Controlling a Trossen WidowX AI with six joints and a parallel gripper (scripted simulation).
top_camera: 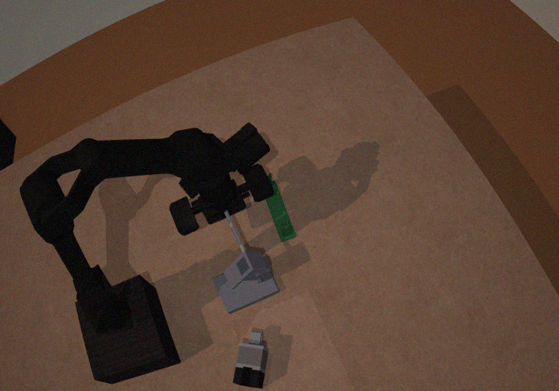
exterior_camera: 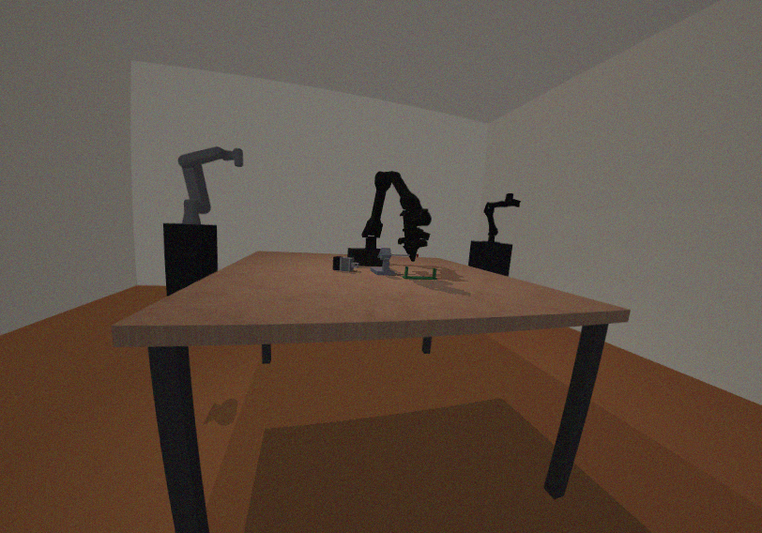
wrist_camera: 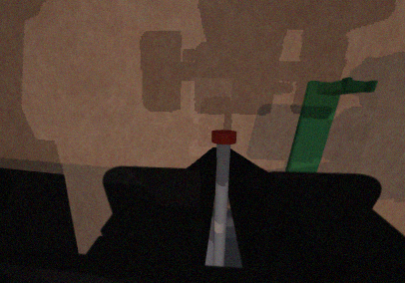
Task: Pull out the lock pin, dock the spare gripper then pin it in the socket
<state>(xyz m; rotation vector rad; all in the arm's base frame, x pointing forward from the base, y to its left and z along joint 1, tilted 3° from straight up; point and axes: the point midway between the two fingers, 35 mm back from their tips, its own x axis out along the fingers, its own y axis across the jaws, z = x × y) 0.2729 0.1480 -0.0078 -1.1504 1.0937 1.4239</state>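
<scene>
Right now my gripper tip is 100 mm short of the green cradle, 10 mm to the right of it and 40 mm above it. From my gripper tip the other things lie so: spare gripper: 40 mm behind, 290 mm to the right, 30 mm below; grey mount: 10 mm ahead, 130 mm to the right, 10 mm below.
</scene>
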